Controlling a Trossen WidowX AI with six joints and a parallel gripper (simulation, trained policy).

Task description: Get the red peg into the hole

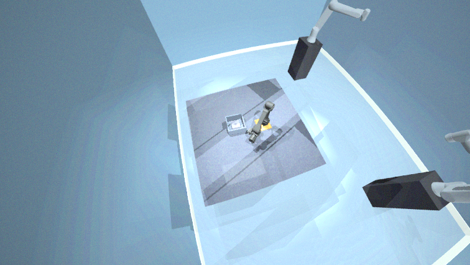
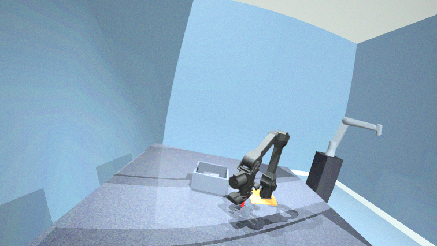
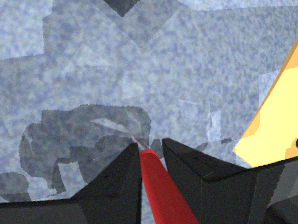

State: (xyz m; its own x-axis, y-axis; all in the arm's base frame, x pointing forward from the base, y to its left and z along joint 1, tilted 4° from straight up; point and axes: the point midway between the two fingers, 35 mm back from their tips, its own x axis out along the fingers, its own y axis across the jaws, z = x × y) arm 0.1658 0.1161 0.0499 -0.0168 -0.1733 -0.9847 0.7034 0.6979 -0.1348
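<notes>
My gripper tip is 30 mm below the red peg, 10 mm to the right of it and 10 mm past it. Also, from my gripper tip: grey box 180 mm to the right, 160 mm ahead, 20 mm above; then plate 180 mm to the right, 160 mm ahead, 30 mm above.
</notes>
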